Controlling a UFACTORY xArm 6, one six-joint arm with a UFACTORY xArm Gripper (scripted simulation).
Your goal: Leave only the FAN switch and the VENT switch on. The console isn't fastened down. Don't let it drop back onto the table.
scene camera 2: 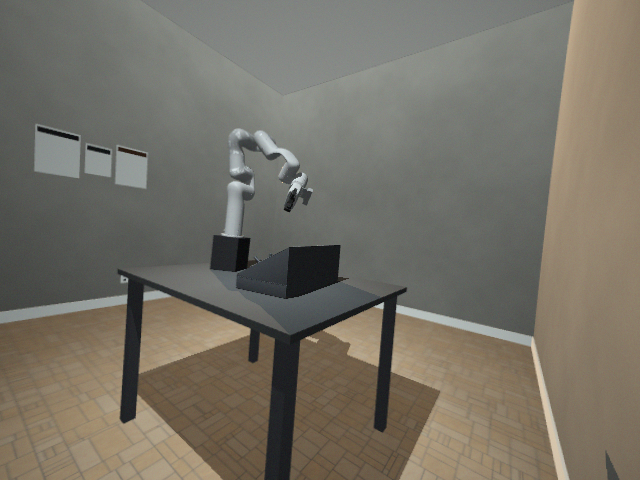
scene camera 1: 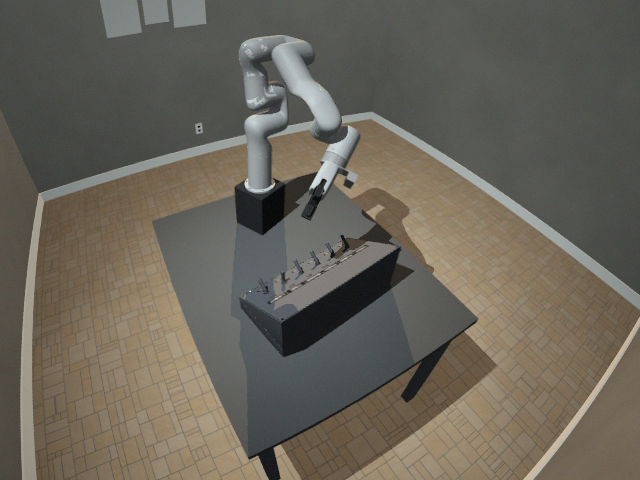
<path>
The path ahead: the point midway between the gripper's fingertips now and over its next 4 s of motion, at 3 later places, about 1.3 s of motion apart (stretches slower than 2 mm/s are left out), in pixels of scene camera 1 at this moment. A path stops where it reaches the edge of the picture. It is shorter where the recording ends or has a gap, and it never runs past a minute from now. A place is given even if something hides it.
My gripper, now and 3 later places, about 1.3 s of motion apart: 305,218; 329,209; 329,215; 336,237
</path>
